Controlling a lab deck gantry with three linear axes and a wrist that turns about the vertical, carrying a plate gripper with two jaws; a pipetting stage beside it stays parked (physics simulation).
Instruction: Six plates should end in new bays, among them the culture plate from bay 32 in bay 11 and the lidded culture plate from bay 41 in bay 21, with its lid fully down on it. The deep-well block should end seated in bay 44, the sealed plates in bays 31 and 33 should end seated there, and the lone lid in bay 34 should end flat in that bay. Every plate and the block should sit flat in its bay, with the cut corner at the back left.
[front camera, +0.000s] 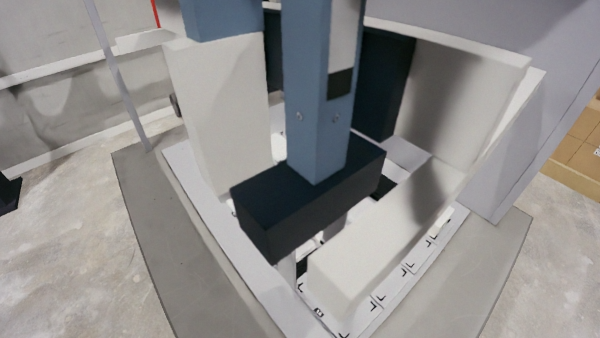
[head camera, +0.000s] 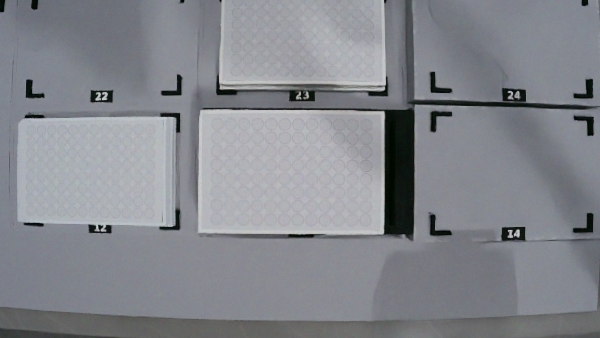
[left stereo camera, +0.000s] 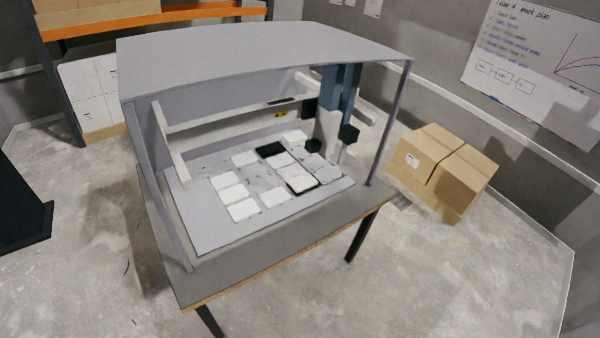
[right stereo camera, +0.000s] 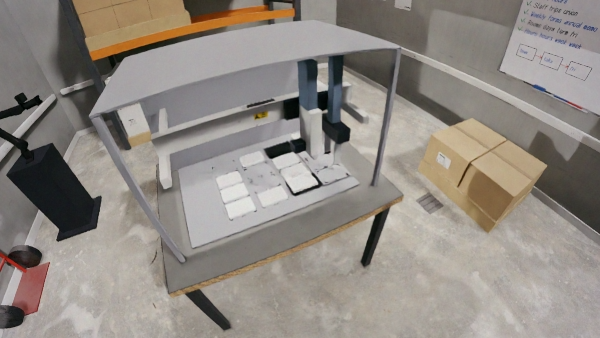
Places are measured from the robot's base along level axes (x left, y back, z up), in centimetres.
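Pixels of known places: gripper, fingertip midpoint: (left stereo camera: 334, 158) (right stereo camera: 331, 157); robot's base, link origin: (left stereo camera: 235, 223) (right stereo camera: 230, 220).
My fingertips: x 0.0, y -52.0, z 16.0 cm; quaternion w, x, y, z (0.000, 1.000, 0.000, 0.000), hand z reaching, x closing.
For each thing: its top centre in the pictures, then the offset to it from my fingertips. "pt": a spot on its surface instead.
- bay 11, surface spot: (left stereo camera: 244, 210) (right stereo camera: 240, 208) pt dx +3.2, dy +45.8, dz -14.3 cm
- bay 21, surface spot: (left stereo camera: 233, 194) (right stereo camera: 233, 193) pt dx +14.2, dy +45.9, dz -14.3 cm
- bay 31, surface spot: (left stereo camera: 225, 180) (right stereo camera: 229, 179) pt dx +24.9, dy +45.4, dz -14.5 cm
- bay 33 plate, top centre: (front camera: 348, 199) (left stereo camera: 280, 159) (right stereo camera: 285, 159) dx +25.7, dy +12.8, dz -14.5 cm
- white block, top centre: (front camera: 426, 203) (left stereo camera: 294, 135) dx +36.4, dy -3.6, dz -10.3 cm
- bay 12, surface spot: (head camera: 90, 170) pt dx +4.4, dy +29.0, dz -14.5 cm
- bay 23, surface spot: (head camera: 302, 45) pt dx +13.8, dy +12.8, dz -14.5 cm
- bay 42, surface spot: (left stereo camera: 245, 159) pt dx +34.7, dy +29.3, dz -14.5 cm
- bay 13 plate, top centre: (head camera: 291, 172) (right stereo camera: 302, 181) (left stereo camera: 302, 181) dx +4.4, dy +13.5, dz -12.3 cm
- black base, top centre: (head camera: 307, 171) (right stereo camera: 304, 181) (left stereo camera: 304, 181) dx +4.4, dy +12.4, dz -12.9 cm
- black module, top centre: (front camera: 375, 177) (left stereo camera: 270, 146) (right stereo camera: 278, 146) dx +36.5, dy +12.4, dz -12.9 cm
My gripper (front camera: 312, 255) (left stereo camera: 342, 160) (right stereo camera: 335, 151) is open over the right column, jaws apart; the exact bay is unclear, and the head view does not show it. White plates stand in the left column: bay 11 (left stereo camera: 244, 210) (right stereo camera: 240, 208), bay 21 (left stereo camera: 233, 194) (right stereo camera: 234, 192) and bay 31 (left stereo camera: 225, 180) (right stereo camera: 229, 180). Lid fit is too small to judge. The bay 33 plate (left stereo camera: 280, 161) (right stereo camera: 286, 161) looks flat. The white block (left stereo camera: 295, 138) (front camera: 442, 223) stands in bay 44. The lone lid in bay 34 cannot be made out.
Plates stand in bay 12 (head camera: 90, 170), bay 23 (head camera: 302, 45) and bay 42 (left stereo camera: 245, 159). The bay 13 plate (head camera: 292, 172) stands on a black base (head camera: 400, 172). A black module (left stereo camera: 270, 149) is in bay 43. The pipetting stage (front camera: 220, 110) (left stereo camera: 326, 135) (right stereo camera: 312, 135) hangs beside my gripper.
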